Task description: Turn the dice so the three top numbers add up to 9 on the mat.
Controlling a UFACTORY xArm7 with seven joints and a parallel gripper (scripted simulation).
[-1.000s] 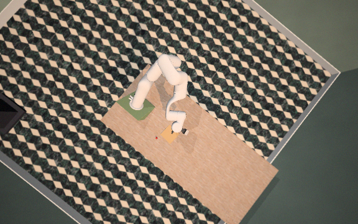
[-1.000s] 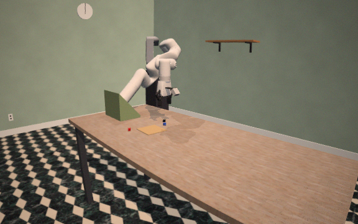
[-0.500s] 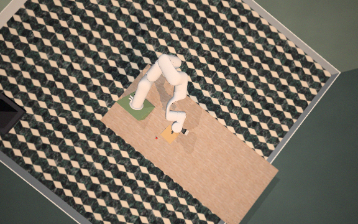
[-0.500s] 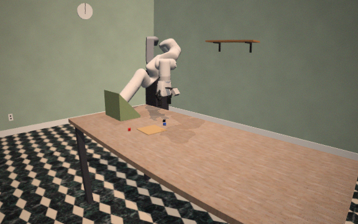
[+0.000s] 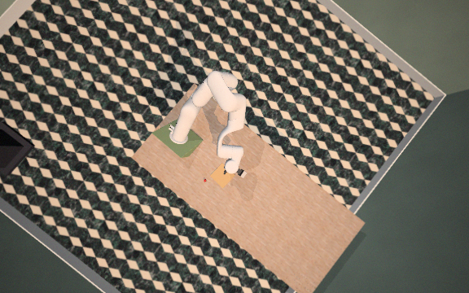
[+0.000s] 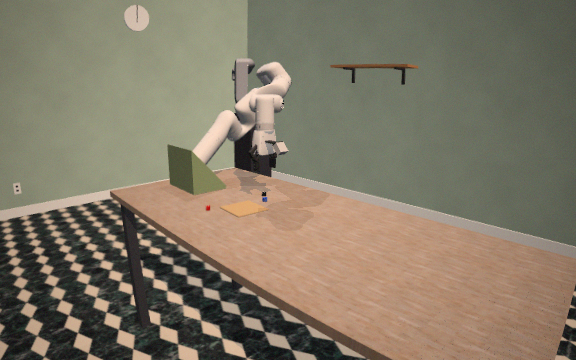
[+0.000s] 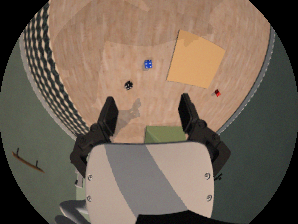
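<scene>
The blue die is 14 cm below my hand. The rest, counted from my hand: black die 14 cm below, 6 cm behind, 5 cm to the left; then tan mat 14 cm below, 13 cm to the right, 2 cm ahead; then red die 24 cm to the right, 14 cm below, 6 cm behind.
</scene>
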